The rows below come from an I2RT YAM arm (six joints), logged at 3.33 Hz.
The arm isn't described. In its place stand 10 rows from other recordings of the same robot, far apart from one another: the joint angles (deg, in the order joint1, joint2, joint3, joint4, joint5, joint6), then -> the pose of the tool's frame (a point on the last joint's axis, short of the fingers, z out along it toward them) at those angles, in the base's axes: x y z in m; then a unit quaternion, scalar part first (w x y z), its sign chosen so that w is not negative.
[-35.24, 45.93, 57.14, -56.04, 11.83, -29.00] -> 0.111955, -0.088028, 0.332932, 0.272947, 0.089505, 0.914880, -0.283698
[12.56, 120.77, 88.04, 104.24, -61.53, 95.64] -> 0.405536, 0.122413, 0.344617, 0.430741, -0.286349, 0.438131, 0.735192
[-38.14, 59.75, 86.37, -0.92, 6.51, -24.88] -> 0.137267, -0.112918, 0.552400, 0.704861, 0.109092, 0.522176, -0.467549
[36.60, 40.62, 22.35, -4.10, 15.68, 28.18] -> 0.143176, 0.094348, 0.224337, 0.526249, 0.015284, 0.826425, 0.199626
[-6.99, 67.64, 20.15, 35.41, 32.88, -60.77] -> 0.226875, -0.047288, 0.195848, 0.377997, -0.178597, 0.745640, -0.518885
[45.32, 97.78, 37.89, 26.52, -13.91, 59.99] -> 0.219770, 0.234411, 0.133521, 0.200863, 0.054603, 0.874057, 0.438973
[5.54, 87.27, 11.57, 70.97, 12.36, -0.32] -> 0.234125, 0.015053, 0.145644, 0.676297, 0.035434, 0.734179, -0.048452
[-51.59, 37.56, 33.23, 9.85, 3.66, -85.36] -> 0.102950, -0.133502, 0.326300, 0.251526, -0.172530, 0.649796, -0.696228
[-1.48, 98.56, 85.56, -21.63, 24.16, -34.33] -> 0.398619, -0.024874, 0.317399, 0.375344, -0.151579, 0.858063, -0.316019
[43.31, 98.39, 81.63, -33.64, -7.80, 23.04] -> 0.273242, 0.264220, 0.277284, 0.247851, -0.187861, 0.920000, 0.238491
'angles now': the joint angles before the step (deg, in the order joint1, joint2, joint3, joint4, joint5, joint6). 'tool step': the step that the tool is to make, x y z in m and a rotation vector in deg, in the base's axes. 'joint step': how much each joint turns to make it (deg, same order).
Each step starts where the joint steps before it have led.
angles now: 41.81, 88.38, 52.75, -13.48, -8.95, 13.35
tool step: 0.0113, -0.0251, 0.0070, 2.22, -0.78, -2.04
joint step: -5.19, -2.59, -1.34, 0.47, -3.01, -1.55
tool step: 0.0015, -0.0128, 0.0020, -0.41, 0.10, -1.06
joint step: -2.17, -1.50, -0.72, -1.32, -0.54, -1.03
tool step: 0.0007, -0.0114, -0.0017, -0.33, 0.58, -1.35
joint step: -1.93, -1.04, -1.10, -0.69, -0.42, -0.42
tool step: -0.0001, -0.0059, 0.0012, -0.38, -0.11, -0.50
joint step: -0.96, -0.81, -0.33, -0.72, -0.02, -0.61
